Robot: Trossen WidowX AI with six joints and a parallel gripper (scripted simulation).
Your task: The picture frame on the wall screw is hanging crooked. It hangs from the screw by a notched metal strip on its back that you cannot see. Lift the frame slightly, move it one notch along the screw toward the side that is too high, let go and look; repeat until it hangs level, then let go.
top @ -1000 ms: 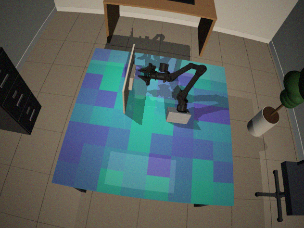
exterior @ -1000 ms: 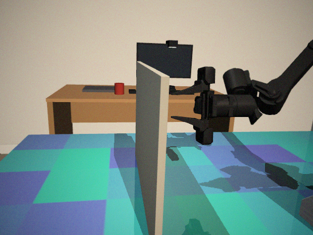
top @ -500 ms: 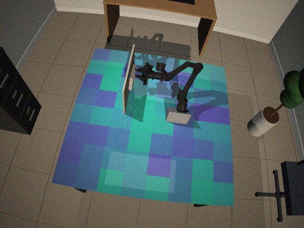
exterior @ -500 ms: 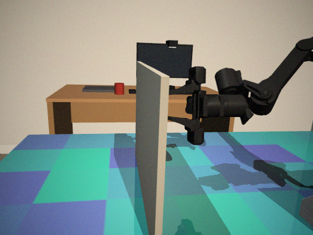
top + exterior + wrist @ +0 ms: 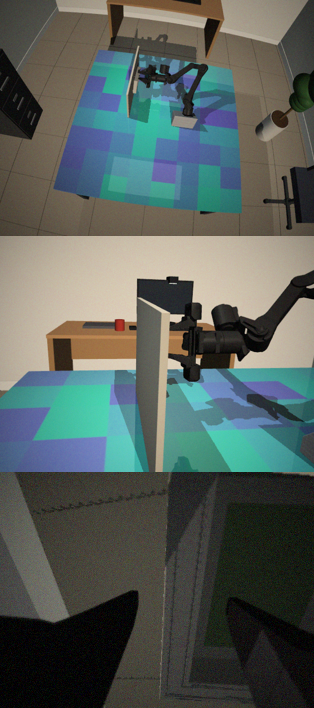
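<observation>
Now: gripper tip 5 cm above the picture frame and 1 cm short of it. From my gripper tip the other things lie so: wall panel (6 cm below, 3 cm ahead, 2 cm to the left).
</observation>
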